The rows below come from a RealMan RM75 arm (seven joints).
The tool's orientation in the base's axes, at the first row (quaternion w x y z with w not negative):
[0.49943, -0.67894, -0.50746, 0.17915]
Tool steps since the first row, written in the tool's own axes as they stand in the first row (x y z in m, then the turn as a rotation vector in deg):
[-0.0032, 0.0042, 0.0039, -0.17, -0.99, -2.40]
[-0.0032, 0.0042, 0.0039, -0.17, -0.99, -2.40]
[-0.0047, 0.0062, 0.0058, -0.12, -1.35, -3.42]
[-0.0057, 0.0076, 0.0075, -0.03, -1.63, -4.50]
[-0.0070, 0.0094, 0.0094, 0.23, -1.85, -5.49]
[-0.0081, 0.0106, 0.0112, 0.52, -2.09, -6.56]
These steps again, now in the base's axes. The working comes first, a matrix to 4 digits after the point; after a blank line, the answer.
The tool's axes in the first row as the columns of a matrix, in the base's axes (used below as rounded here):
[0.4208, 0.5101, -0.7501]
[0.8680, 0.0139, 0.4963]
[0.2636, -0.8600, -0.4370]

[-0.0021, -0.0008, -0.0062, 1.22, -1.35, 1.86]
[-0.0021, -0.0008, -0.0062, 1.22, -1.35, 1.86]
[-0.0032, -0.0011, -0.0091, 1.83, -1.82, 2.62]
[-0.0041, -0.0011, -0.0113, 2.53, -2.28, 3.36]
[-0.0052, -0.0013, -0.0140, 3.27, -2.55, 4.05]
[-0.0064, -0.0013, -0.0161, 4.07, -2.83, 4.80]

